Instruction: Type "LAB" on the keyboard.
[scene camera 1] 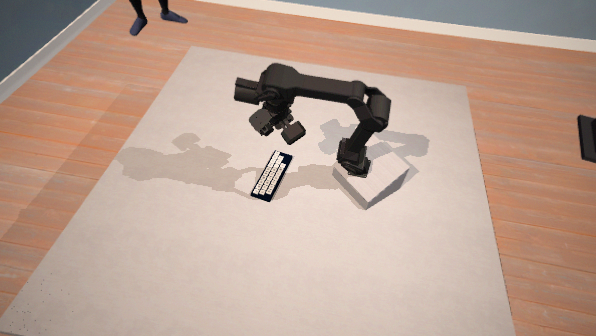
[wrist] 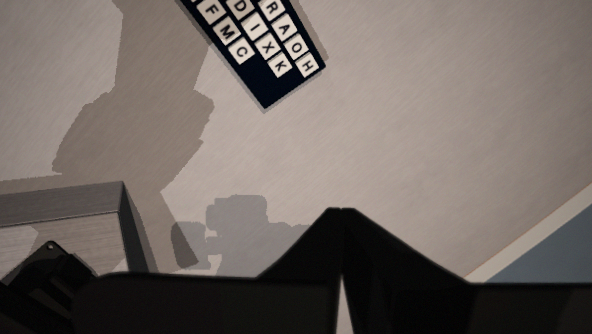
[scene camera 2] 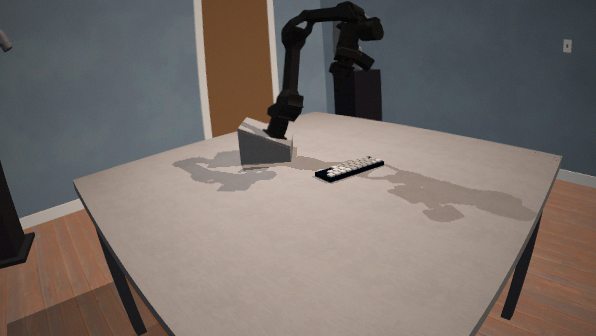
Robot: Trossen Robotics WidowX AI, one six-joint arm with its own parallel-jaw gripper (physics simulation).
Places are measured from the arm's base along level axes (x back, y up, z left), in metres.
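Pixels of known places: gripper, fingertip midpoint: (scene camera 1: 279, 123) (wrist: 339, 221) (scene camera 2: 337, 90); arm's base, origin of the base link: (scene camera 1: 359, 167) (wrist: 51, 285) (scene camera 2: 274, 134).
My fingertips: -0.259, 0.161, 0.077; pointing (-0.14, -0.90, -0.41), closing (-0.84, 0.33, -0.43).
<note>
Ahead of a thing's pixels: the offset from my fingertips to its middle, as dx, dy, dz. Level surfaces: height alone.
A dark navy keyboard @[-0.013, -0.227, +0.028] (scene camera 1: 271, 177) (scene camera 2: 349, 169) (wrist: 265, 89) with white letter keys lies flat on the table. In the wrist view one end of it shows at the top, with the keys F, M, C, D, I, X, K, R, A, O and H. The A key @[-0.036, -0.221, -0.021] (wrist: 284, 28) sits between R and O. The L and B keys do not show in that view, and the letters are too small to read in the scene views. My gripper (scene camera 1: 278, 123) (scene camera 2: 353, 65) (wrist: 339, 221) is shut and empty. It hangs well above the table, apart from the keyboard.
My arm stands on a grey wedge-shaped block (scene camera 1: 372, 182) (scene camera 2: 265, 150) (wrist: 60, 202) beside the keyboard. The block and keyboard rest on the pale table @[dy -0.236] (scene camera 1: 280, 260) (scene camera 2: 280, 240) (wrist: 425, 130). The arm's shadows fall across it. A person's feet show on the floor behind the table in scene camera 1.
</note>
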